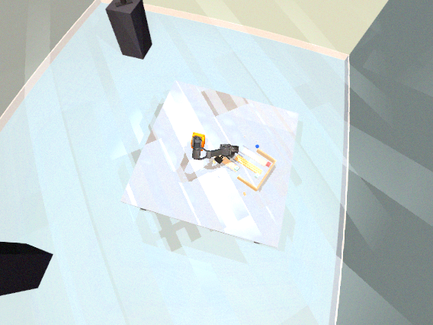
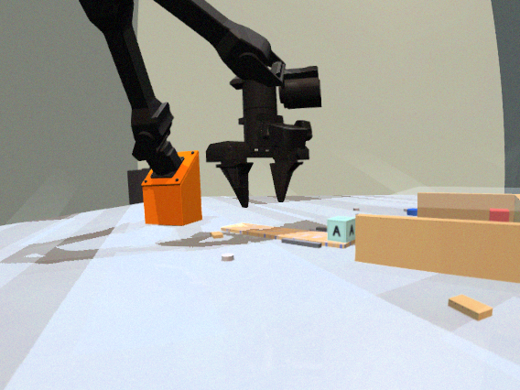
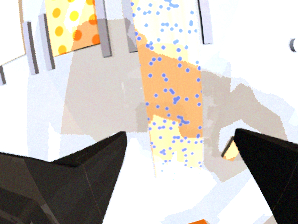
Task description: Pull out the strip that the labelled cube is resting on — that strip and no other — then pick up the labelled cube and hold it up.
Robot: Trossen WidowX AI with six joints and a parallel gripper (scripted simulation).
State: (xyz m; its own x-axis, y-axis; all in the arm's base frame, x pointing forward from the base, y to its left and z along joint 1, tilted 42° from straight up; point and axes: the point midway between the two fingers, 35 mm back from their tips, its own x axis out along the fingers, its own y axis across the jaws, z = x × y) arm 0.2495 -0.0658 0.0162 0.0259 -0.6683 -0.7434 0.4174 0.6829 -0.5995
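Now: gripper tip 23 cm short of the orange-dotted yellow strip, 2 cm to the right of it and 5 cm above it.
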